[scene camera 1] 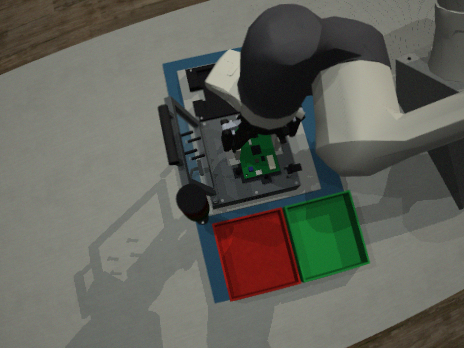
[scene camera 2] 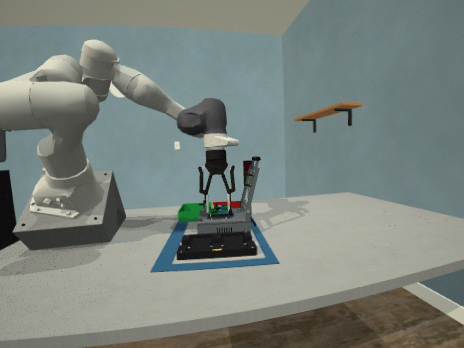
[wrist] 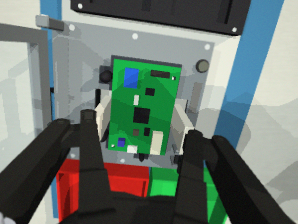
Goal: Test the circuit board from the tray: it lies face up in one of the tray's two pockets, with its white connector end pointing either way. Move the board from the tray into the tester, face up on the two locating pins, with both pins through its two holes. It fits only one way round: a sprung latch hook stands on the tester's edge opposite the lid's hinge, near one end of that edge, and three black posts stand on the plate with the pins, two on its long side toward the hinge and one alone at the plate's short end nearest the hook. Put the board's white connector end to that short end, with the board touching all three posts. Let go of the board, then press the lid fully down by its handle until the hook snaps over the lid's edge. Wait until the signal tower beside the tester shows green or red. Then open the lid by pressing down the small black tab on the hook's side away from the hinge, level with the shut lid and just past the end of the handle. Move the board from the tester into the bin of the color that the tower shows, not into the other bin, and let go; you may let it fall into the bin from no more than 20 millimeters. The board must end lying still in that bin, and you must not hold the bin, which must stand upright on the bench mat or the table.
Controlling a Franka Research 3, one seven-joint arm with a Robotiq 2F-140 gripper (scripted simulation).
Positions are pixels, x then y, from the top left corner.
Labels:
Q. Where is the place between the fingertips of my gripper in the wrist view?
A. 141, 110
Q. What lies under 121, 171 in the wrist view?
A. A red bin.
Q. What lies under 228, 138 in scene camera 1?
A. My gripper.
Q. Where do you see a tester plate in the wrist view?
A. At 105, 73

